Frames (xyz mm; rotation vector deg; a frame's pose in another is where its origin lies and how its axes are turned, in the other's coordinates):
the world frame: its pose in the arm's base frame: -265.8 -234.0 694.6 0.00 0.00 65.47
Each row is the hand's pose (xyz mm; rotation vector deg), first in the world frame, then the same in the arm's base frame.
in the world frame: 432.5 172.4 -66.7 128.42 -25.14 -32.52
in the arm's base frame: -243.1 231.0 627.9 118.33 46.99 2.89
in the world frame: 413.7 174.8 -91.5 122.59 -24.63 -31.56
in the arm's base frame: -253.1 214.9 603.1 113.81 44.54 6.59
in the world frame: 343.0 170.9 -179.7 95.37 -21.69 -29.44
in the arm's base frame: -278.9 149.0 514.9 91.16 33.04 19.68
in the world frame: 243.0 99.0 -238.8 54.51 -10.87 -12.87
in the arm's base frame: -255.0 28.2 455.8 53.27 20.94 47.30
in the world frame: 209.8 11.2 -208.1 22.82 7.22 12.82
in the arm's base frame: -188.9 -38.5 486.5 16.50 19.87 77.26
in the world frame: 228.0 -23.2 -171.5 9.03 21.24 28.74
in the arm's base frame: -150.0 -36.2 523.1 -4.32 25.25 93.22
